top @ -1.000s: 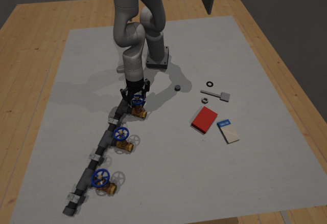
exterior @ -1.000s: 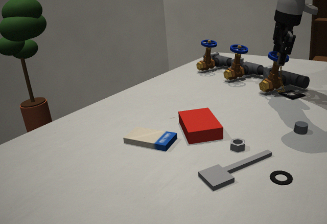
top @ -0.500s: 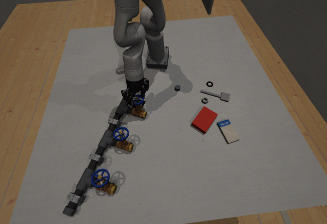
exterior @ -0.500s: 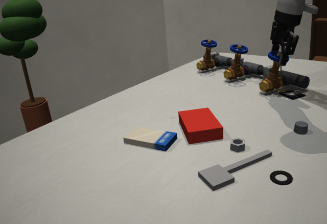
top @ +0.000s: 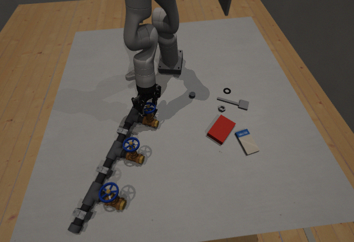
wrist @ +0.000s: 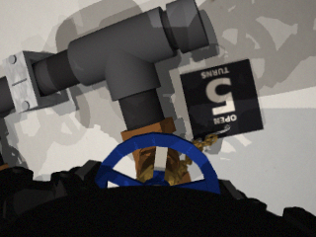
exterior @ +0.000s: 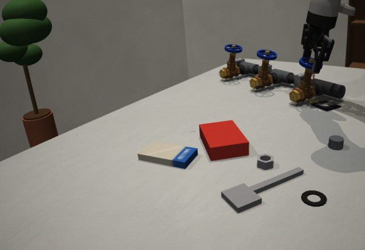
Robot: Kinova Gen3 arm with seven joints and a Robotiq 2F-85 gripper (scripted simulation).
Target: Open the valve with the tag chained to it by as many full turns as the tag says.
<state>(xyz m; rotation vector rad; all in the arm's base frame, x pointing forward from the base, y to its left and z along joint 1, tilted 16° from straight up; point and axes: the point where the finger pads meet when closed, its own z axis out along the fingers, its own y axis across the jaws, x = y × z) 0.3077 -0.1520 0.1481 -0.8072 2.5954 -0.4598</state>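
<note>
The black tag lies 40 mm behind my hand and 120 mm below it. Also, from my hand: red block (130 mm ahead, 310 mm to the left, 110 mm below); small grey cylinder (100 mm behind, 230 mm to the left, 110 mm below); grey paddle-shaped tool (440 mm to the left, 120 mm below).
</note>
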